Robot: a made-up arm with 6 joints.
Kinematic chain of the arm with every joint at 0, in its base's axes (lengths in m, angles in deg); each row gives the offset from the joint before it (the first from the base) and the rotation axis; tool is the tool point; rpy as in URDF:
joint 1: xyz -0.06 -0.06 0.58 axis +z
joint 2: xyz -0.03 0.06 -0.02 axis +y
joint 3: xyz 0 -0.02 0.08 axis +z
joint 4: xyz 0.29 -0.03 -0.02 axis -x
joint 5: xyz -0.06 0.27 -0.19 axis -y
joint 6: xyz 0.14 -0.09 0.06 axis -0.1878 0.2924 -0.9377
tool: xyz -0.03 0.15 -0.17 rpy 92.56 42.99 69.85
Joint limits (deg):
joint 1: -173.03..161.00
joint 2: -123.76..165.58
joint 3: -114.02..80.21
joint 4: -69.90..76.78
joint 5: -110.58..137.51
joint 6: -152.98..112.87
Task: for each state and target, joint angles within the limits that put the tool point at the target. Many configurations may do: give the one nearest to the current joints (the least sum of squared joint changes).
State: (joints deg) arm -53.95 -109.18 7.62 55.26 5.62 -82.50
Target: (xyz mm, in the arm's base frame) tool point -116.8 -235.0 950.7
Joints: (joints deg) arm -56.11 -113.66 7.47 71.63 14.76 -73.48
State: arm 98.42 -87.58 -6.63 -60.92 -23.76 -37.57
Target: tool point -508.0 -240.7 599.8
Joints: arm 97.35 -92.95 20.23 -48.63 -39.14 -53.48
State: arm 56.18 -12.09 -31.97 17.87 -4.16 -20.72
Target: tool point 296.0 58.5 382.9
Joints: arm 32.58 -28.57 -51.58 25.46 -7.32 -40.17
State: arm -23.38 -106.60 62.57 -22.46 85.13 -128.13
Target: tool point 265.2 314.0 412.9
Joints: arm -58.73 -110.35 63.74 -63.66 66.78 -99.65
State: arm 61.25 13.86 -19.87 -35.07 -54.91 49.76
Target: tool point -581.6 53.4 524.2
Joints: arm 87.18 12.19 7.23 -45.66 -65.10 48.34
